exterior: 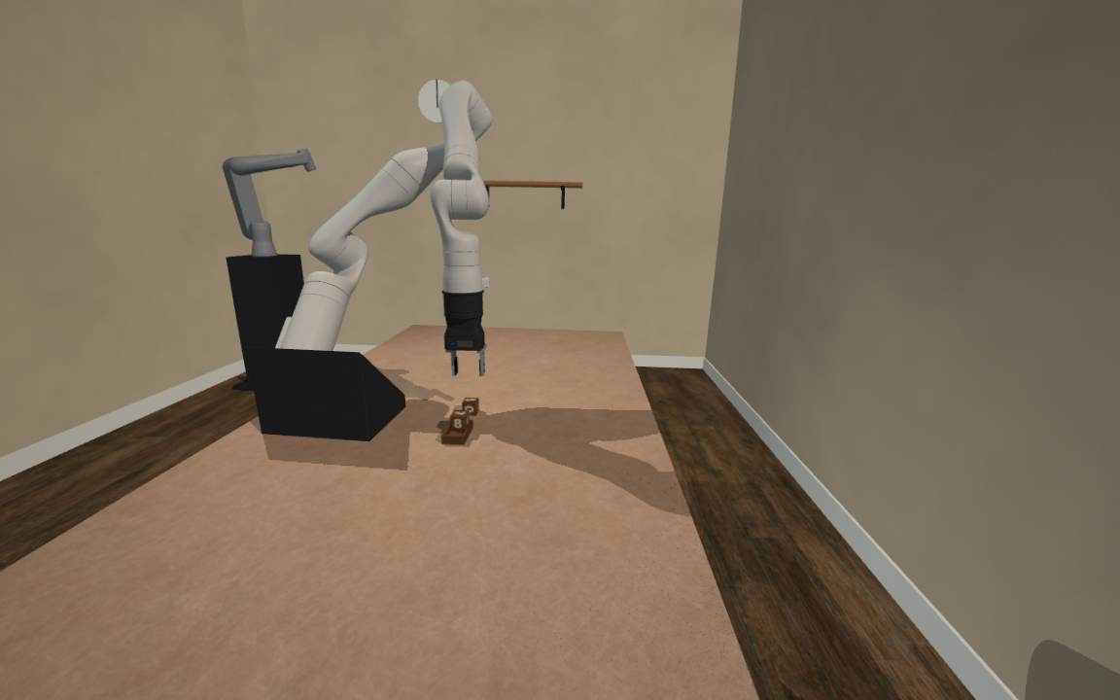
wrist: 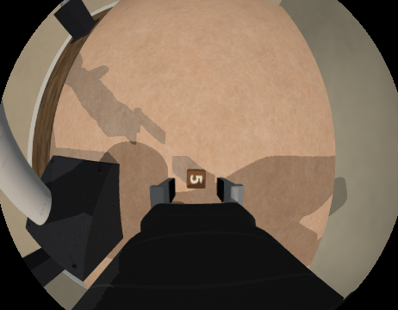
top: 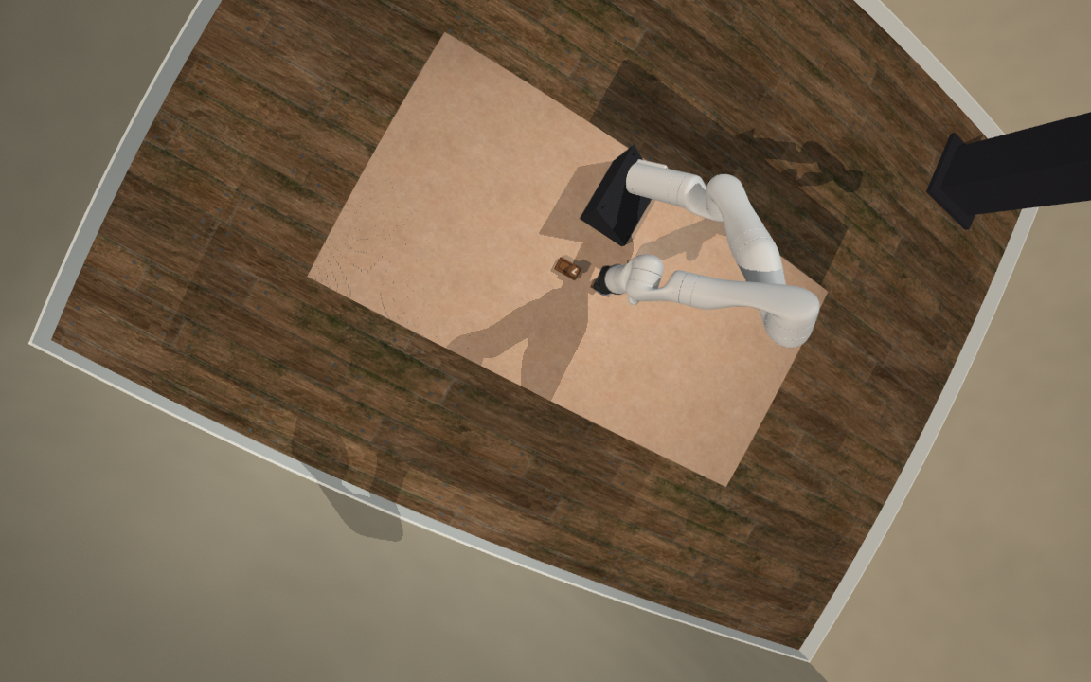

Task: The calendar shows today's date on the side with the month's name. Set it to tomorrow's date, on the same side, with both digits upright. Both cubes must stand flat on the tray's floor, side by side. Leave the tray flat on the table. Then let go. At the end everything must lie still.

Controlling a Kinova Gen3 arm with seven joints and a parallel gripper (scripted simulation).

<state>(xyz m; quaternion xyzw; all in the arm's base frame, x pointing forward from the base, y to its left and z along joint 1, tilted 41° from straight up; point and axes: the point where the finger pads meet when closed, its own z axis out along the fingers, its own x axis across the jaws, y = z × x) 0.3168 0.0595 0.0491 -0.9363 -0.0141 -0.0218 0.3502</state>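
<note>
The brown cube is 90 mm below my hand. Round my hand: dark wooden tray: 110 mm to the right, 100 mm below.
</note>
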